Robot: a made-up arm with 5 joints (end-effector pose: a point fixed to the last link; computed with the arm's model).
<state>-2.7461 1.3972 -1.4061 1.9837 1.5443</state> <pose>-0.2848 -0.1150 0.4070 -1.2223 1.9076 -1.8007</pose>
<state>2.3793 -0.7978 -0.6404 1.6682 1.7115</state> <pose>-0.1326 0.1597 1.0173 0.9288 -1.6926 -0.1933</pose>
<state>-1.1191 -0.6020 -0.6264 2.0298 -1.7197</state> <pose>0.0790 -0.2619 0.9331 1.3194 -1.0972 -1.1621</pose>
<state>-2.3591 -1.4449 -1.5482 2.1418 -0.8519</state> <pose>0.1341 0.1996 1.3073 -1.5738 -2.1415 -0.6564</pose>
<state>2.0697 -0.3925 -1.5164 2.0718 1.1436</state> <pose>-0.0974 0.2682 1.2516 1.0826 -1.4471 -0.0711</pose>
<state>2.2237 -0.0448 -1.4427 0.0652 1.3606</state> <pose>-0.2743 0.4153 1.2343 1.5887 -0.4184 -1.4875</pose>
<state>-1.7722 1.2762 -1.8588 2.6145 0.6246</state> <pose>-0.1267 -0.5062 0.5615 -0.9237 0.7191 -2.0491</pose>
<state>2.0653 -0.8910 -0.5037 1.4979 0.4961</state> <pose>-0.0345 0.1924 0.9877 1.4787 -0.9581 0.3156</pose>
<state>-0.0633 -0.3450 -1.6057 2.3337 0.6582</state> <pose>0.3034 -0.0716 1.2626 -0.4469 -1.6974 -1.1960</pose>
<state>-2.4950 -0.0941 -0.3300 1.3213 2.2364</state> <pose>-0.1733 -0.1410 0.7268 2.0112 -1.6756 0.5844</pose>
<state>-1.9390 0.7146 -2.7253 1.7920 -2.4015</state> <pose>-0.2699 -0.6540 1.1981 0.6665 -1.6008 -0.3945</pose>
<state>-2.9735 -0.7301 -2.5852 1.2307 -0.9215</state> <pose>0.2928 0.1053 1.5779 -2.0389 -1.0453 0.6298</pose>
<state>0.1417 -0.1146 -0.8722 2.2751 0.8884</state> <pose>0.3361 -0.0024 0.9314 -0.9175 -1.0339 -0.6247</pose>
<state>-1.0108 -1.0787 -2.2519 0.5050 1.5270</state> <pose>-0.2329 0.3541 1.4780 -0.7682 0.9690 0.2219</pose>
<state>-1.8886 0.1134 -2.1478 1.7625 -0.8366</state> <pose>-0.2031 -0.4699 1.3184 -0.7462 -2.2031 -1.2125</pose>
